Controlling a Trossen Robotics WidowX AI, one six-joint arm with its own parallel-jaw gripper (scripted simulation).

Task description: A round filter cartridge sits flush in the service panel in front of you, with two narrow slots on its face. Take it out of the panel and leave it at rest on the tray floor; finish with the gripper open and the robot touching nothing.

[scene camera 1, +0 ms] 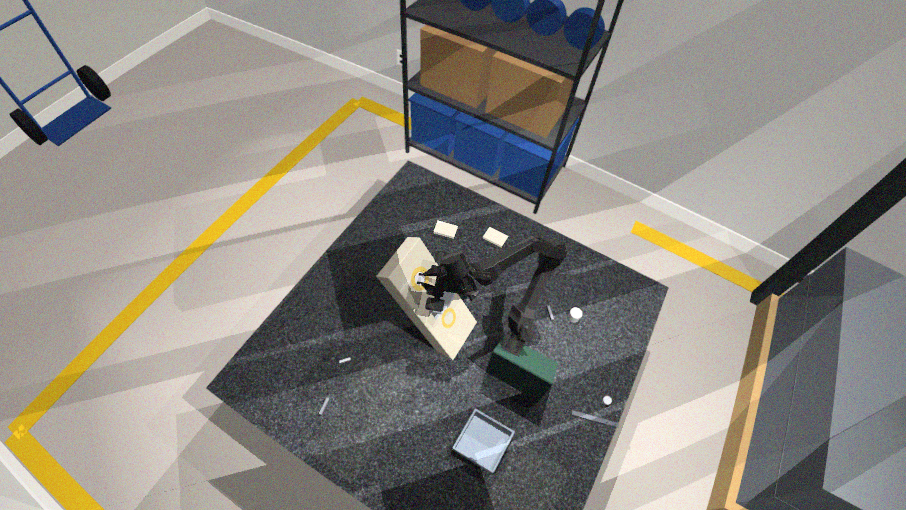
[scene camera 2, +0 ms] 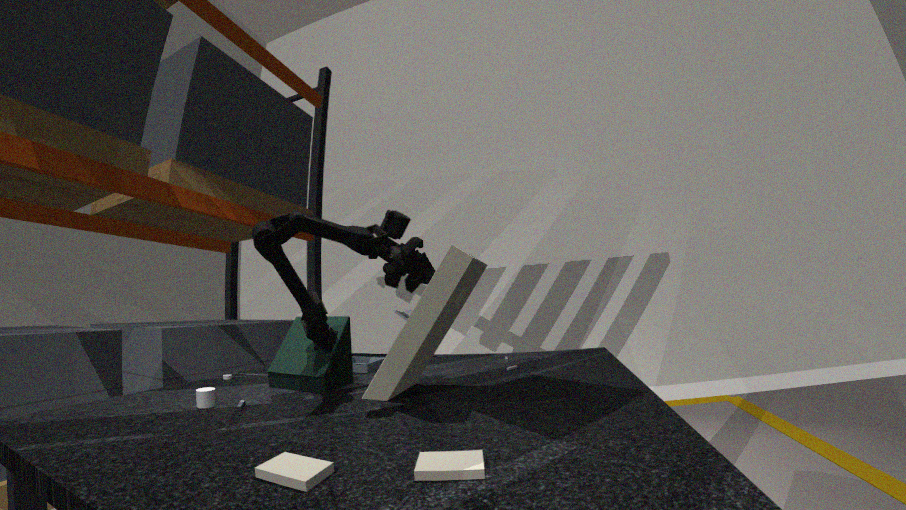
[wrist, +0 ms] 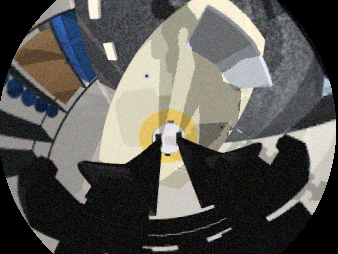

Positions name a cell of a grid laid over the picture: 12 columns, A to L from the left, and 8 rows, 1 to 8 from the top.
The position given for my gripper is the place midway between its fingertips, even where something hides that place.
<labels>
my gripper: scene camera 1 F5; scene camera 2 F5; wrist G5
</labels>
